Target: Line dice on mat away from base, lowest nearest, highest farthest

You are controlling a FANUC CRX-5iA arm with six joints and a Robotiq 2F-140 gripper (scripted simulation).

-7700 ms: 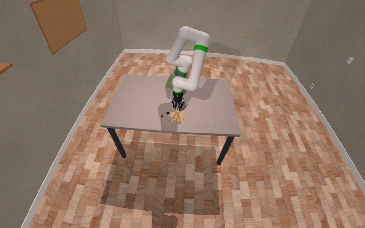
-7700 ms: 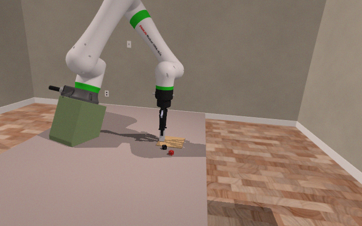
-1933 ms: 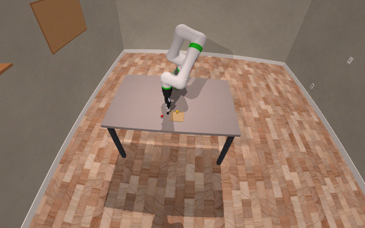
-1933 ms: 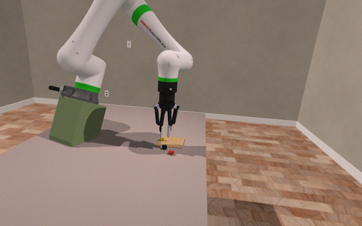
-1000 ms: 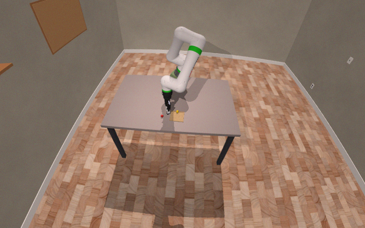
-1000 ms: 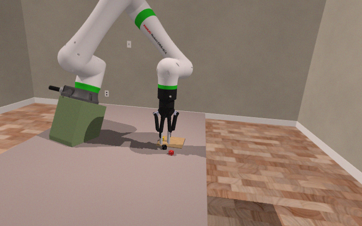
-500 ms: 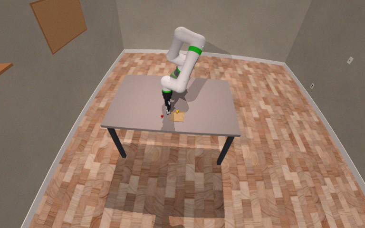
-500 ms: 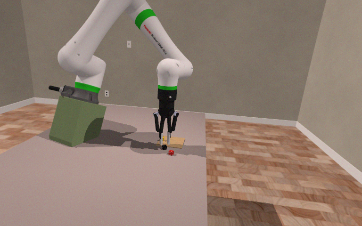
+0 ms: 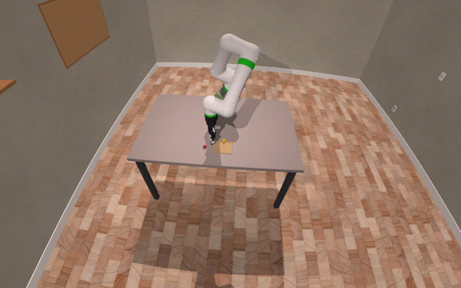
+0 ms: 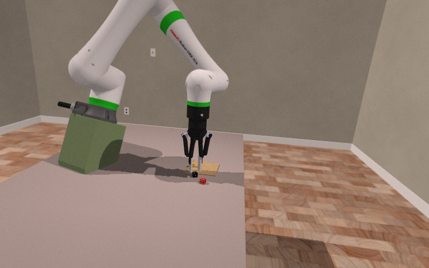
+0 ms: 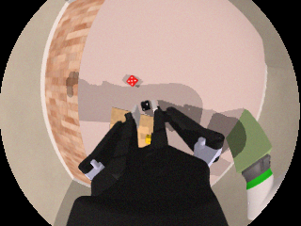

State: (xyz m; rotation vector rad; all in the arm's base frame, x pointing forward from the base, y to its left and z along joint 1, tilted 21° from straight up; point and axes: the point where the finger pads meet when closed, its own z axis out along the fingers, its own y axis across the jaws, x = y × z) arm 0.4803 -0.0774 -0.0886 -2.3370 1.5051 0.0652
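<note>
Now: hand 5 cm above the black die. Also, from my hand: yellow die (10 cm to the left, 5 cm below, 3 cm behind); red die (6 cm to the right, 5 cm below, 4 cm ahead); tan mat (10 cm to the left, 6 cm below, 2 cm ahead).
</note>
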